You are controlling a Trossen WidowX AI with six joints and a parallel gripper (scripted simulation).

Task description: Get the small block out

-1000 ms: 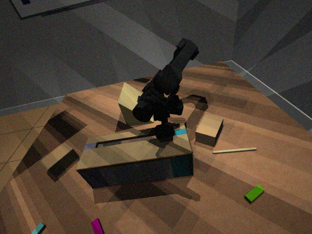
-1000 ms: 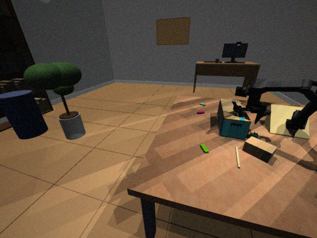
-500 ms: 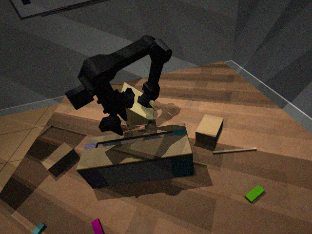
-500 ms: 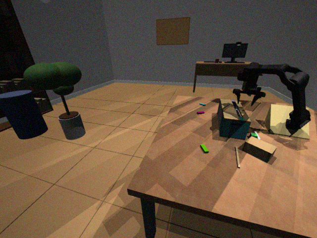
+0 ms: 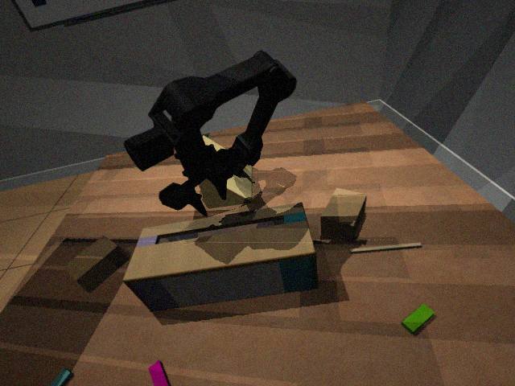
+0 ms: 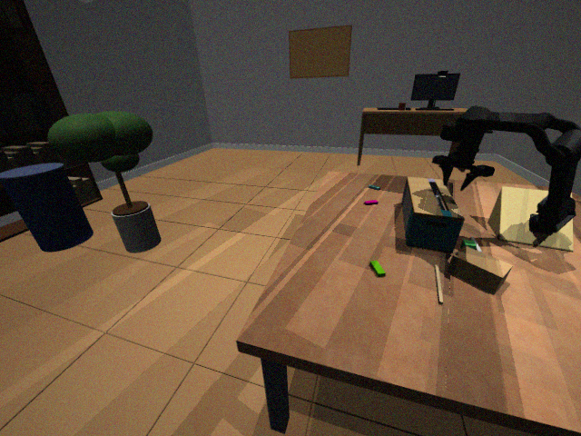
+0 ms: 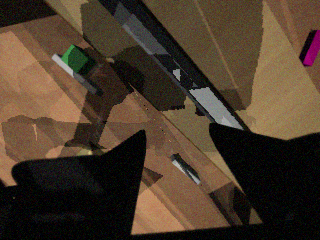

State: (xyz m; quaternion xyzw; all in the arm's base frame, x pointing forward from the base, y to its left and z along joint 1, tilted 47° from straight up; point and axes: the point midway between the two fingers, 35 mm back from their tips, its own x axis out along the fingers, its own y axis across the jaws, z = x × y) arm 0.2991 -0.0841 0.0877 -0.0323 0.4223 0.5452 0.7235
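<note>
My gripper tip is 160 mm to the right of the small green block, 140 mm above it and 60 mm past it. Round my gripper tip: long box (100 mm below, 30 mm ahead, 10 mm to the left); thin stick (370 mm to the left, 150 mm below, 40 mm ahead).
</note>
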